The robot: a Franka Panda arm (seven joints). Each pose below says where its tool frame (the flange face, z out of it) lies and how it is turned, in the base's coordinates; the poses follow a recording.
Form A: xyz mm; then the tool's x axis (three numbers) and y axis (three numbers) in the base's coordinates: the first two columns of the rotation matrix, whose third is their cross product.
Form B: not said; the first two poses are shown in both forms.
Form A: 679 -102 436 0.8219 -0.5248 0.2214 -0.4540 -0.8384 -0.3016
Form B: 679 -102 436 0.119 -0.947 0.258 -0.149
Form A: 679 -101 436 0.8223 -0.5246 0.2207 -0.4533 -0.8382 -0.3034
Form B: 679 -101 436 0.120 -0.947 0.258 -0.149
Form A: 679 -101 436 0.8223 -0.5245 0.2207 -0.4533 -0.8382 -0.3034
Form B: 679 -101 436 0.120 -0.947 0.258 -0.149
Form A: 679 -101 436 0.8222 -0.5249 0.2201 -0.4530 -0.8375 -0.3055
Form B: 679 -101 436 0.121 -0.947 0.258 -0.149
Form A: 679 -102 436 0.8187 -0.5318 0.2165 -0.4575 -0.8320 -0.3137
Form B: 679 -102 436 0.125 -0.945 0.262 -0.149
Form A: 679 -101 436 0.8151 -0.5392 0.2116 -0.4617 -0.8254 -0.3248
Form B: 679 -101 436 0.130 -0.944 0.265 -0.149
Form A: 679 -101 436 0.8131 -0.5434 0.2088 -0.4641 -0.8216 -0.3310
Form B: 679 -101 436 0.133 -0.943 0.267 -0.149
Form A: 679 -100 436 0.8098 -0.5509 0.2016 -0.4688 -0.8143 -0.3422
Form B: 679 -100 436 0.139 -0.941 0.271 -0.147
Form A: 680 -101 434 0.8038 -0.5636 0.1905 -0.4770 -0.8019 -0.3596
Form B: 680 -101 434 0.149 -0.938 0.277 -0.146
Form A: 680 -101 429 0.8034 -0.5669 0.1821 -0.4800 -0.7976 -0.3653
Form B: 680 -101 429 0.152 -0.937 0.279 -0.143
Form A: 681 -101 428 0.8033 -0.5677 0.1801 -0.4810 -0.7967 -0.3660
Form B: 681 -101 428 0.153 -0.937 0.280 -0.142
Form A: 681 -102 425 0.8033 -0.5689 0.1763 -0.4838 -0.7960 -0.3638
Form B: 681 -102 425 0.152 -0.937 0.281 -0.140
